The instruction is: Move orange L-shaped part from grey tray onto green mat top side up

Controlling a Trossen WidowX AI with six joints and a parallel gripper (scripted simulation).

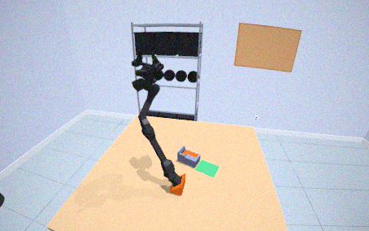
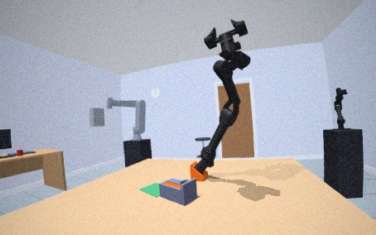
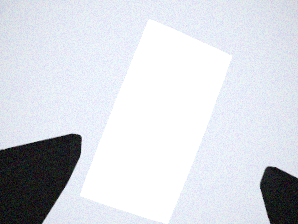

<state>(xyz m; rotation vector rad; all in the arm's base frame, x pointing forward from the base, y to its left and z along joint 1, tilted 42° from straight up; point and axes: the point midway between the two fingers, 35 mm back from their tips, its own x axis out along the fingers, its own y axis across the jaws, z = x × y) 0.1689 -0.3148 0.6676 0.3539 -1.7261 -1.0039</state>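
The orange L-shaped part is 730 mm below my gripper tip, 250 mm to the right of it and 50 mm ahead of it. From my gripper tip the other things lie so: green mat (800 mm below, 400 mm to the right, 20 mm behind).
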